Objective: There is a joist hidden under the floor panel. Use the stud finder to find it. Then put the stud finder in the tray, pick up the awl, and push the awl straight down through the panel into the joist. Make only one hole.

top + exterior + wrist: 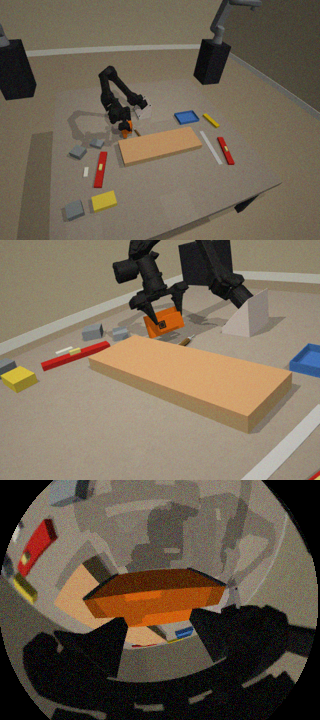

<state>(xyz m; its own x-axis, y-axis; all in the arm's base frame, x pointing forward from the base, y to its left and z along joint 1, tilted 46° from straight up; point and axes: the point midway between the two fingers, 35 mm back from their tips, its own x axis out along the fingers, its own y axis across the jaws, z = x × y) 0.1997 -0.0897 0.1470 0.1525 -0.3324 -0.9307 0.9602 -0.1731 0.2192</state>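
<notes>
My gripper tip is now 10 mm to the left of the orange stud finder and 10 mm short of it. From my gripper tip the other things lie so: small white piece 310 mm to the right, 230 mm ahead, 70 mm below; awl 70 mm below, 40 mm to the left, 20 mm behind; blue tray 470 mm to the left, 60 mm below, 60 mm behind.
</notes>
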